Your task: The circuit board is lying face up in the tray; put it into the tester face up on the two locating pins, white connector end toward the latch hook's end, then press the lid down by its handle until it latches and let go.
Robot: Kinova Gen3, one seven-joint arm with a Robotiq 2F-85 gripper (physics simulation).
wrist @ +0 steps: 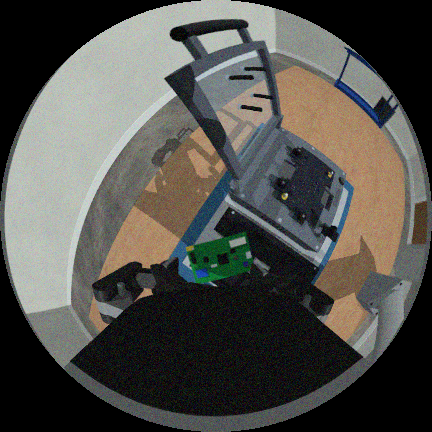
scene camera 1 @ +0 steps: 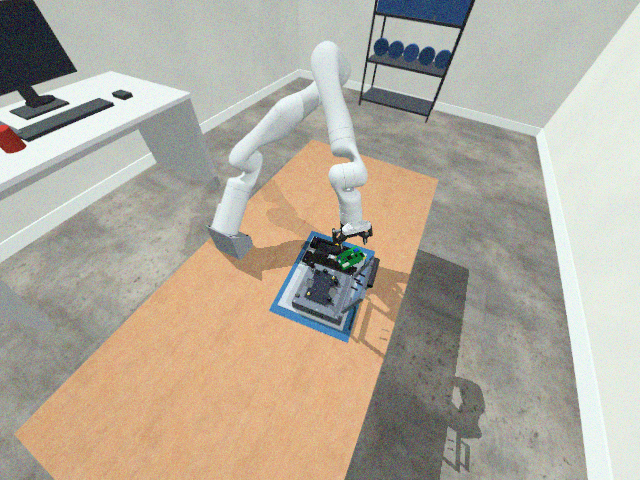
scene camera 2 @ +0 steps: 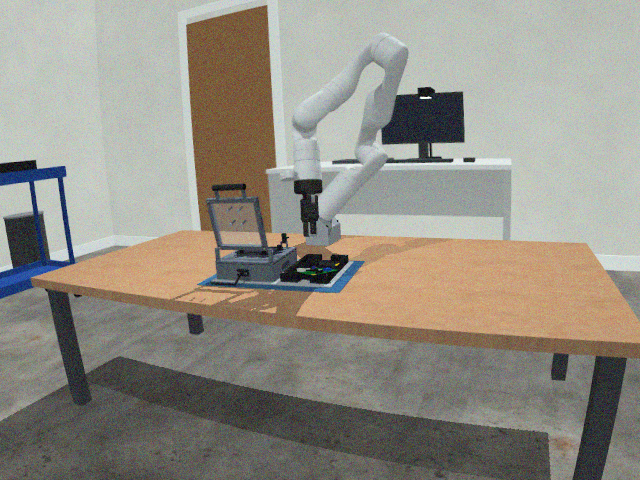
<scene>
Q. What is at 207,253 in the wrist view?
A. A green circuit board.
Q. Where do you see a lid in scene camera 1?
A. At 363,279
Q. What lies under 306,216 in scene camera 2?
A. My gripper.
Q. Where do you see a lid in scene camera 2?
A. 237,222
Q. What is my gripper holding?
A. Nothing.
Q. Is my gripper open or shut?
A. Open.
</scene>
